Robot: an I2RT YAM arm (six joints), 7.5 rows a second.
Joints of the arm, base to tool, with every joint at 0 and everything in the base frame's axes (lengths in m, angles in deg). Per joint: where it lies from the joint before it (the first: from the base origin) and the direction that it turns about. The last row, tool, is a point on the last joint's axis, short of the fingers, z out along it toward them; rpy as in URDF.
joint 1: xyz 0 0 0.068 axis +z
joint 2: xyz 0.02 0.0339 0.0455 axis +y
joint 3: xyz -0.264 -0.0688 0 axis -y
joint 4: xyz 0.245 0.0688 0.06 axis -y
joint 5: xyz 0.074 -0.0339 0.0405 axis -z
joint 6: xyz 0.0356 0 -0.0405 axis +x
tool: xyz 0 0 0 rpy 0 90 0
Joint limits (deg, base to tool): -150..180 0..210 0..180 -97..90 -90..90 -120..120
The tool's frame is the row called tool.
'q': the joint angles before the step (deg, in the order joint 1, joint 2, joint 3, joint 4, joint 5, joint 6). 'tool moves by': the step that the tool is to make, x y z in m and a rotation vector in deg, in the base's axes. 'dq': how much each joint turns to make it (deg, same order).
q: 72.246 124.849 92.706 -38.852 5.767 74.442
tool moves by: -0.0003 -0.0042 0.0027 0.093 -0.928 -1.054
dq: -0.038 -1.158 -1.293 0.431 1.141 0.684
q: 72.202 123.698 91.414 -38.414 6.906 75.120
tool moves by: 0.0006 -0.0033 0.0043 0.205 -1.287 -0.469
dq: -0.109 -1.120 -0.879 0.356 1.216 -0.051
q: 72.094 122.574 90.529 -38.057 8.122 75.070
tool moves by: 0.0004 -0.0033 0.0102 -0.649 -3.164 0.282
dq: 0.053 -1.488 -0.078 -0.833 2.934 -1.342
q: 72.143 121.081 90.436 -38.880 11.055 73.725
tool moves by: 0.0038 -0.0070 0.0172 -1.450 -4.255 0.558
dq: -0.457 -2.312 0.288 -2.072 3.845 -2.607
